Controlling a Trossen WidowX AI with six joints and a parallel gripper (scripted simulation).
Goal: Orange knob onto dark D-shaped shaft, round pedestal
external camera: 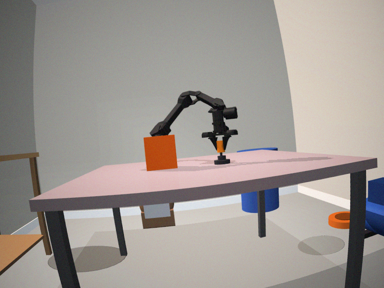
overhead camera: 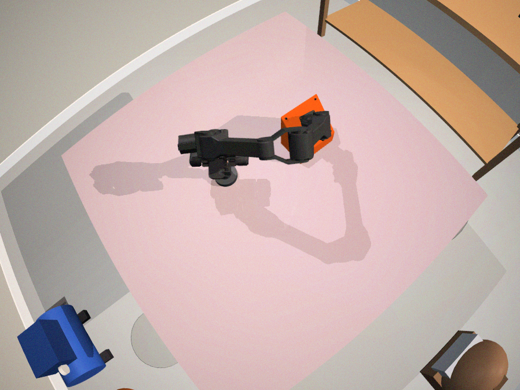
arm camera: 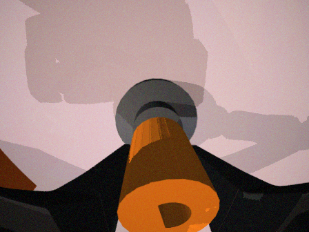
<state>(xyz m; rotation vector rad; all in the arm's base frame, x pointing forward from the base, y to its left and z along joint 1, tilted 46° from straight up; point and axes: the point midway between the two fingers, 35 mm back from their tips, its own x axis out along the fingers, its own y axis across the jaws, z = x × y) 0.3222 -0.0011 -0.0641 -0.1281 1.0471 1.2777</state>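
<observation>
My gripper tip is 2 cm below the orange knob. Round my gripper tip: pedestal (4 cm below).
</observation>
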